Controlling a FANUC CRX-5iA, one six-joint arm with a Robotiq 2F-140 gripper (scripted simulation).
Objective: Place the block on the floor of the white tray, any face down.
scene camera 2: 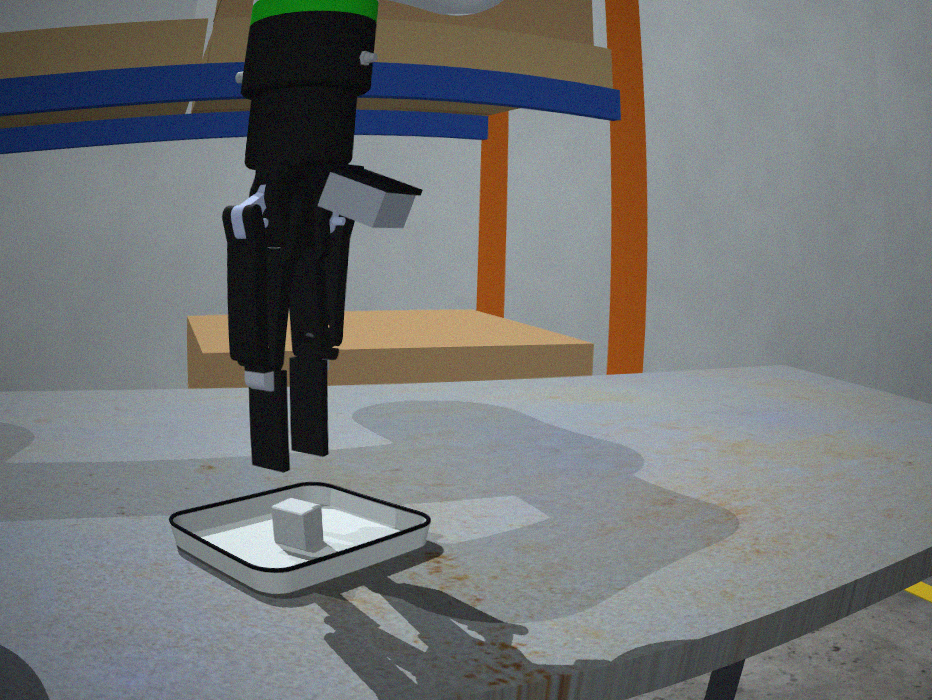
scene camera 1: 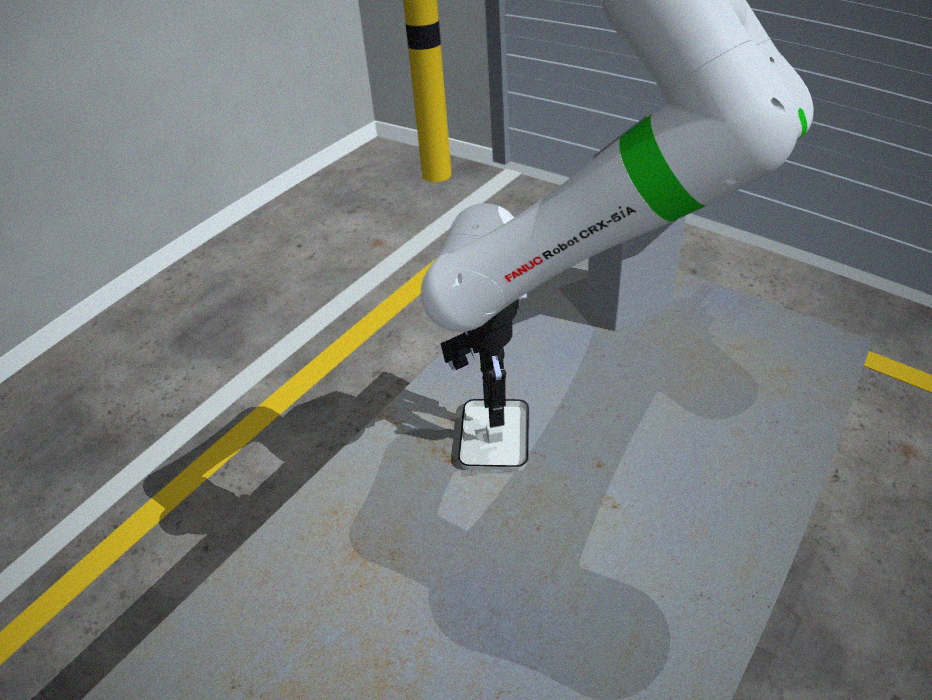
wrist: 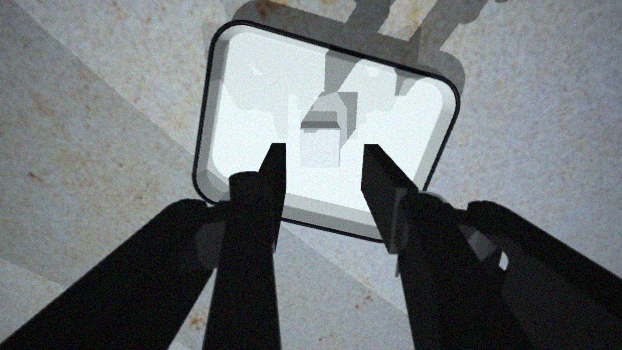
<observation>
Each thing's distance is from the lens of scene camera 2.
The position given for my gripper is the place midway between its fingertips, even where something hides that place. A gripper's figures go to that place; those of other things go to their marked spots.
my gripper point(scene camera 2: 290, 459): 59 cm
white tray point(scene camera 2: 243, 527): 63 cm
</observation>
